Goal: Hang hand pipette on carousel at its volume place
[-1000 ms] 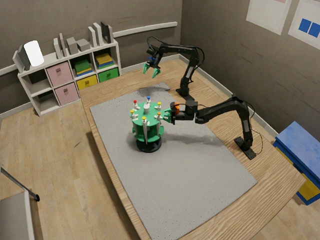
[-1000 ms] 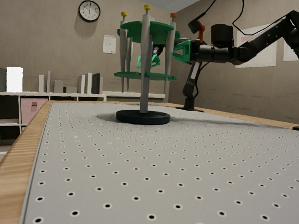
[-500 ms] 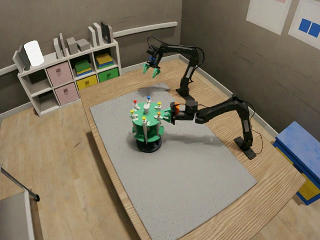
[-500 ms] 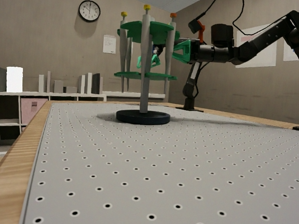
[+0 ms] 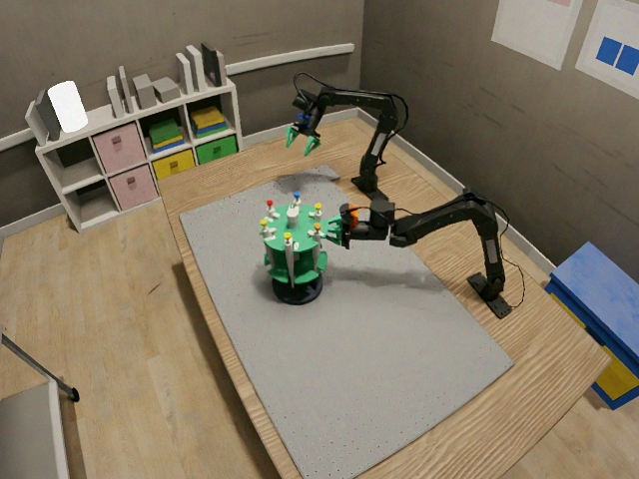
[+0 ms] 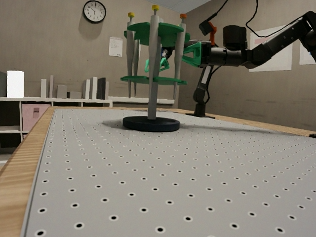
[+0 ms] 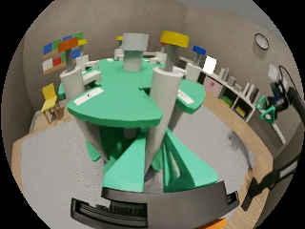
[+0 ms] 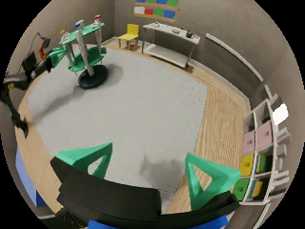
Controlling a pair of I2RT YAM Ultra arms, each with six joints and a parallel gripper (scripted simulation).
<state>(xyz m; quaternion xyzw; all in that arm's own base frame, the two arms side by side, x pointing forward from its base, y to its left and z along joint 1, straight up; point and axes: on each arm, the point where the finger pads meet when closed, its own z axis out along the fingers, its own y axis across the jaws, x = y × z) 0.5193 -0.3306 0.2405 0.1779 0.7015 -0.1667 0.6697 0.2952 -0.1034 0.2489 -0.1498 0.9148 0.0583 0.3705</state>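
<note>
My left gripper is now 10 mm short of the hand pipette, 10 mm to the left of it and 20 mm above it.
</note>
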